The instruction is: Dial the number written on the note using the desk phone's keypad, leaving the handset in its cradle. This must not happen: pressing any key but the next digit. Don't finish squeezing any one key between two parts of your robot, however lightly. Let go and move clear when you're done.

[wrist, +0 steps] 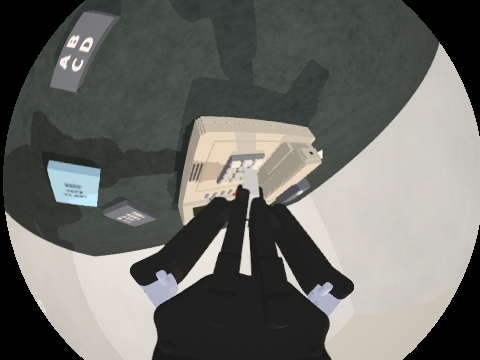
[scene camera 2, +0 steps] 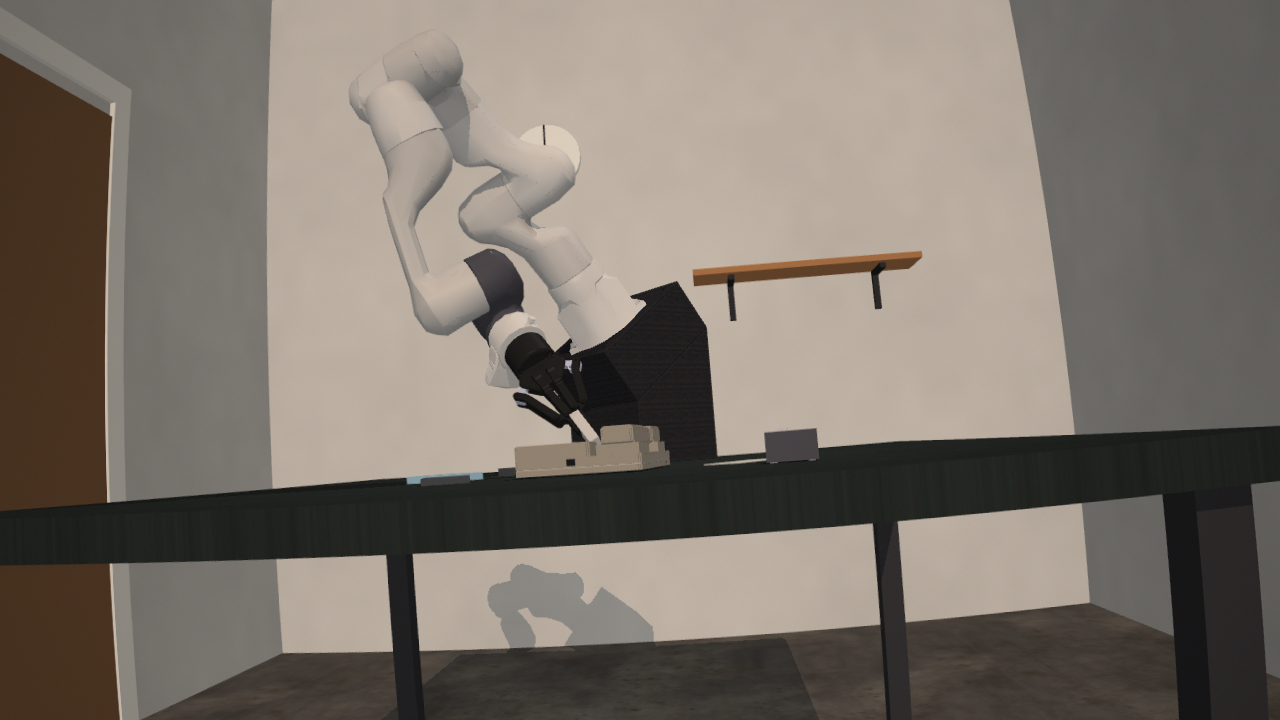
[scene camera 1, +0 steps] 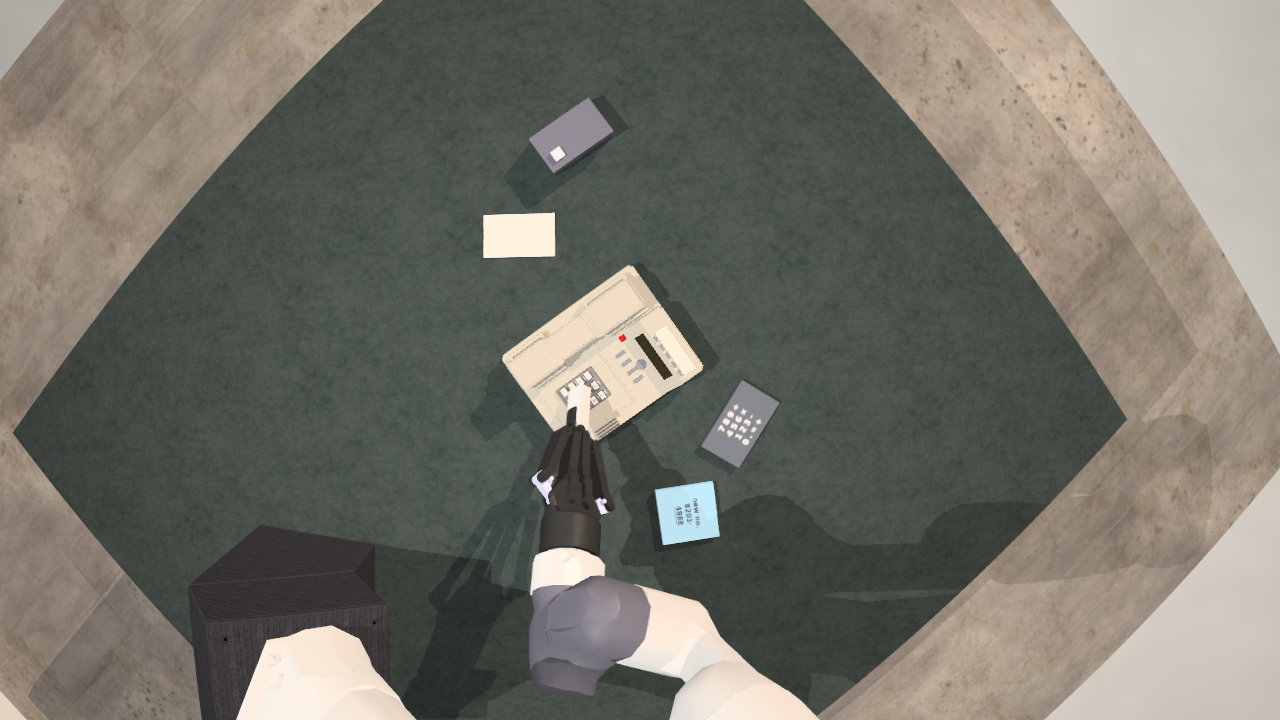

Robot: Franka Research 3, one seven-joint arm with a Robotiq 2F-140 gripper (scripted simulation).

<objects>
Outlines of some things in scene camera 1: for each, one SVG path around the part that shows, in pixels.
My gripper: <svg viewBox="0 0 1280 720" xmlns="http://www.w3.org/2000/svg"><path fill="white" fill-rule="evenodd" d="M580 384L569 391L566 425L552 433L537 472L529 478L528 482L531 487L537 486L543 494L542 502L545 512L541 521L539 554L555 548L575 548L587 551L600 559L601 524L599 521L602 515L615 510L615 504L609 493L600 442L593 440L588 432L591 388ZM559 463L558 476L555 479L555 484L551 487L552 480L554 479L552 475L556 471Z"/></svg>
A blank cream card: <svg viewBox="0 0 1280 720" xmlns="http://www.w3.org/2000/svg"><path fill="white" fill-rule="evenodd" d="M555 213L484 215L484 258L555 256Z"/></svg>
A handset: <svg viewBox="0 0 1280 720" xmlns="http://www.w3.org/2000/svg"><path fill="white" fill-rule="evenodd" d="M630 280L621 280L590 302L590 305L584 308L580 315L549 337L540 338L515 356L515 359L508 363L508 370L521 388L529 390L561 367L566 359L594 339L604 336L644 308L645 302Z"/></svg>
A dark grey keypad card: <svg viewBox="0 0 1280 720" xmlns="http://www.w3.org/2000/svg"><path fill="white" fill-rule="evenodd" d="M742 379L701 443L701 447L738 468L779 405L778 401Z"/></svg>
</objects>
